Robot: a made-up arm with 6 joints.
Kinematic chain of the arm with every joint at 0, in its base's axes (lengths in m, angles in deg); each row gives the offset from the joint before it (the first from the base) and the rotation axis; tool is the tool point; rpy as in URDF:
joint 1: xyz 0 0 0.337 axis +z
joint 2: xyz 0 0 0 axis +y
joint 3: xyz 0.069 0 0.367 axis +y
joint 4: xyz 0.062 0 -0.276 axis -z
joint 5: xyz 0 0 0 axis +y
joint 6: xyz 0.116 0 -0.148 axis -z
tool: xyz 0 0 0 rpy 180 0 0
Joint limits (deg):
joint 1: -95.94..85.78
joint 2: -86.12..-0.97
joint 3: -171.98..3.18
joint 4: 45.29..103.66
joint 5: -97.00..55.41
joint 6: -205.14..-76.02
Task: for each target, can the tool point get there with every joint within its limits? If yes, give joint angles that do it. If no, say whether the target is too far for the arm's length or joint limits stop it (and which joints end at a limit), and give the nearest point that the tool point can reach.
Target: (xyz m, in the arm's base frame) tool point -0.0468 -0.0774 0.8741
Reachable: yes | joints -66.13 -61.55 -57.20 62.82 11.78 -148.40
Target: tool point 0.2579 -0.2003 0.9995
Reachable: yes | joints -11.72 -8.31 -119.66 91.94 -11.78 -118.32
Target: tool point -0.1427 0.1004 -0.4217
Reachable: no: joint limits stop it (at a limit: joint 1, joint 2, joint 3) | nearest point -0.0246 0.1109 0.2418 | short by 0.674 m
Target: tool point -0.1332 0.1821 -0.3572
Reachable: no: joint limits stop it (at a limit: joint 1, joint 2, joint 3, joint 4) | nearest point -0.0286 0.1185 0.2426 | short by 0.612 m
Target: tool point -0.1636 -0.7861 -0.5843
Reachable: no: too far | nearest point -0.1364 -0.6556 0.2947 | short by 0.889 m
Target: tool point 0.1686 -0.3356 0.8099
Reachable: yes | joints -38.52 -14.04 -71.38 67.02 -27.44 -183.16
